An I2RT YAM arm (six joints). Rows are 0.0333 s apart.
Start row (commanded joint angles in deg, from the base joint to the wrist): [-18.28 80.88 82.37 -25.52 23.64 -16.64]
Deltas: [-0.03 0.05 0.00 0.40 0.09 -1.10]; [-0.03 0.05 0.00 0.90 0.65 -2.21]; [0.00 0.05 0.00 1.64 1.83 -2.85]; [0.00 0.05 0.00 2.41 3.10 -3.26]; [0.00 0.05 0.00 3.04 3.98 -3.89]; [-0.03 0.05 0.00 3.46 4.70 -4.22]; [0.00 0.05 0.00 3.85 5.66 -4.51]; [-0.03 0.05 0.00 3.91 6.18 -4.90]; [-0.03 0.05 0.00 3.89 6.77 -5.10]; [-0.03 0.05 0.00 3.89 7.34 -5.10]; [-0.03 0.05 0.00 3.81 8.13 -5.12]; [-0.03 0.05 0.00 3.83 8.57 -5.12]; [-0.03 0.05 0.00 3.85 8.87 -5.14]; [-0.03 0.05 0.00 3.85 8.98 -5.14]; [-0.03 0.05 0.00 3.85 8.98 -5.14]
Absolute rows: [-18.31 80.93 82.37 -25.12 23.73 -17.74]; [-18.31 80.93 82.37 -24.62 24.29 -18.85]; [-18.28 80.93 82.37 -23.88 25.47 -19.49]; [-18.28 80.93 82.37 -23.11 26.74 -19.90]; [-18.28 80.93 82.37 -22.48 27.62 -20.53]; [-18.31 80.93 82.37 -22.06 28.34 -20.86]; [-18.28 80.93 82.37 -21.67 29.30 -21.15]; [-18.31 80.93 82.37 -21.61 29.82 -21.54]; [-18.31 80.93 82.37 -21.63 30.41 -21.74]; [-18.31 80.93 82.37 -21.63 30.98 -21.74]; [-18.31 80.93 82.37 -21.71 31.77 -21.76]; [-18.31 80.93 82.37 -21.69 32.21 -21.76]; [-18.31 80.93 82.37 -21.67 32.51 -21.78]; [-18.31 80.93 82.37 -21.67 32.62 -21.78]; [-18.31 80.93 82.37 -21.67 32.62 -21.78]
